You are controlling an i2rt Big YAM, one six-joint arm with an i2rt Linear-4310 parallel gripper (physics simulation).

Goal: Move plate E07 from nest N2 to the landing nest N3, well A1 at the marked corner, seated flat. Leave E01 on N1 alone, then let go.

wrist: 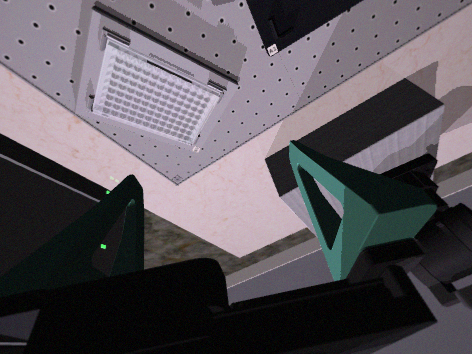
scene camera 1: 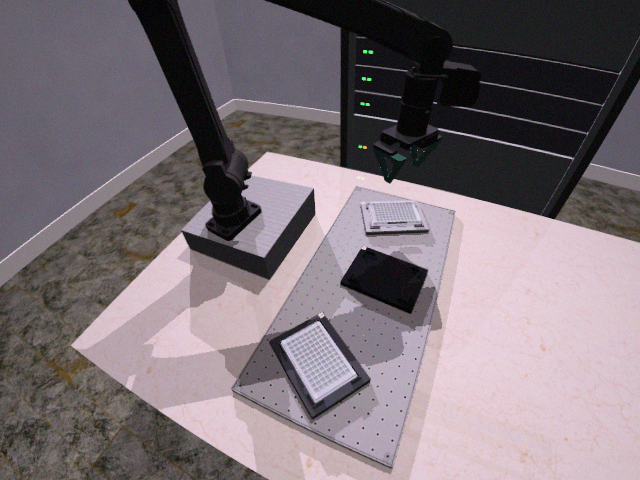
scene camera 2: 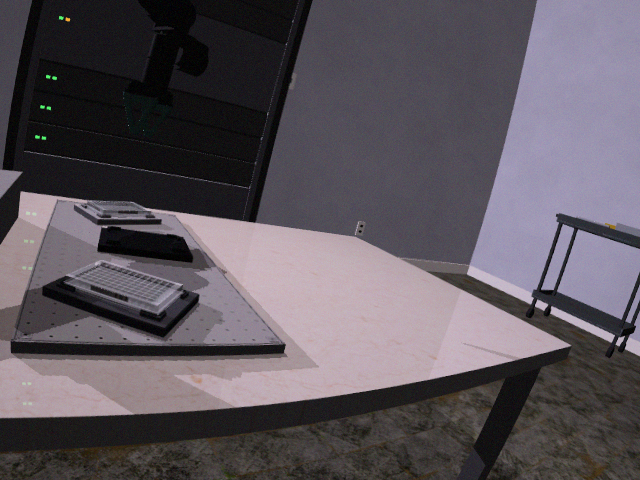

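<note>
My gripper (scene camera 1: 402, 172) (scene camera 2: 140, 132) (wrist: 213, 164) is open and empty, with green fingers pointing down, high above the far end of the board. A clear 96-well plate (scene camera 1: 393, 212) (scene camera 2: 121, 207) (wrist: 155, 95) sits on the light grey far nest. A white corner tag (wrist: 196, 149) shows by that nest in the wrist view. The black middle nest (scene camera 1: 385, 279) (scene camera 2: 144, 243) (wrist: 300, 20) bears no plate and has a white tag (scene camera 1: 364, 249) (wrist: 272, 49) at one corner. Another well plate (scene camera 1: 317, 361) (scene camera 2: 124, 284) sits on the dark near nest (scene camera 1: 356, 382). I cannot read either plate's name.
The nests stand on a perforated grey board (scene camera 1: 361, 434) (scene camera 2: 217, 320). The arm's base is on a grey block (scene camera 1: 273, 217) (wrist: 360, 130) beside the board. A dark equipment rack (scene camera 1: 347, 103) stands behind the table, near the gripper. A cart (scene camera 2: 584, 312) stands at the far right.
</note>
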